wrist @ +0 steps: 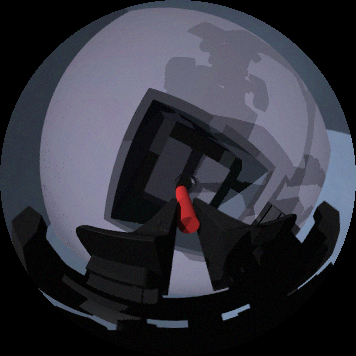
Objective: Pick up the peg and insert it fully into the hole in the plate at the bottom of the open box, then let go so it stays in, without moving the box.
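Places are measured from the arm's base along level axes (x back, y right, z up), in centimetres.
Pixels of known places: gripper, fingertip midpoint: (pixel 184 202).
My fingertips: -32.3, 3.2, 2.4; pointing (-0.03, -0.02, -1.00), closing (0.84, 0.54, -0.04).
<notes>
Behind a point stands the place of what it marks, as x, y, z.
The red peg (pixel 187 212) {-32.6, 3.8, 4.9} is held between the fingers of my gripper (pixel 184 202) {-32.3, 3.2, 2.4}, its far end pointing down into the view of the open box (pixel 172 102) {-38.0, 9.8, 1.2}. The box is dark inside, with a grey rim. At its bottom lies the grey plate (pixel 162 172) {-35.1, 2.9, -2.8}, partly in shadow. The round hole (pixel 185 179) in the plate shows just beyond the peg's far end, which overlaps the hole's near edge in the view. Whether the peg touches the plate or hangs above it cannot be told. My gripper is shut on the peg, and its fingers cover part of the near box wall.
The box stands on a pale grey table top (pixel 90 125) {-53.7, 1.2, -8.6}. A dark grooved block (pixel 270 214) {-9.1, 7.4, -5.0} lies to the right of the box, partly behind the right finger. Shadows of the arm fall across the table beyond and to the right of the box.
</notes>
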